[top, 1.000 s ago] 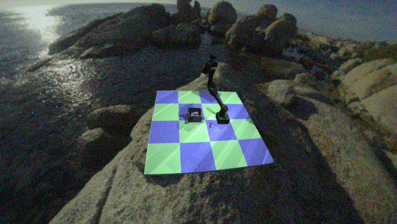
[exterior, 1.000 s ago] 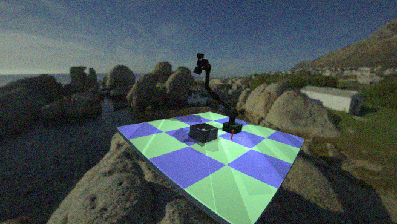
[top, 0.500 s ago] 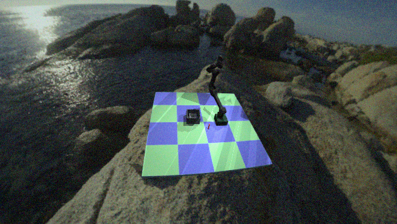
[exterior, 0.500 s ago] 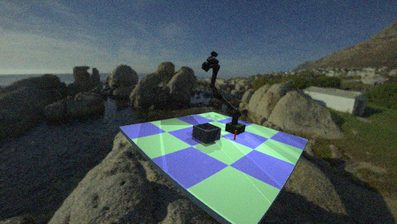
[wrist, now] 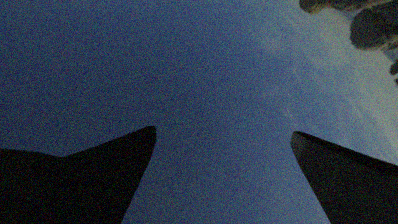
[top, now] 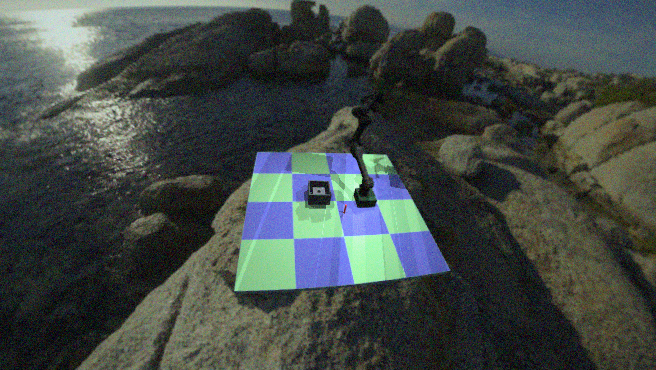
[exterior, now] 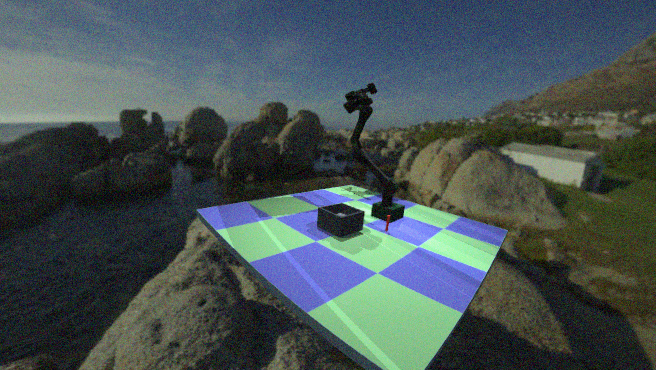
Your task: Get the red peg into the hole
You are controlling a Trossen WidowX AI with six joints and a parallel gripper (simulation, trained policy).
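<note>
My gripper tip is now 26 cm short of the red peg, 39 cm to the right of it and 70 cm above it. Also, from my gripper tip: dark box (41 cm ahead, 21 cm to the left, 71 cm below); then light plate (41 cm ahead, 21 cm to the left, 69 cm below).
</note>
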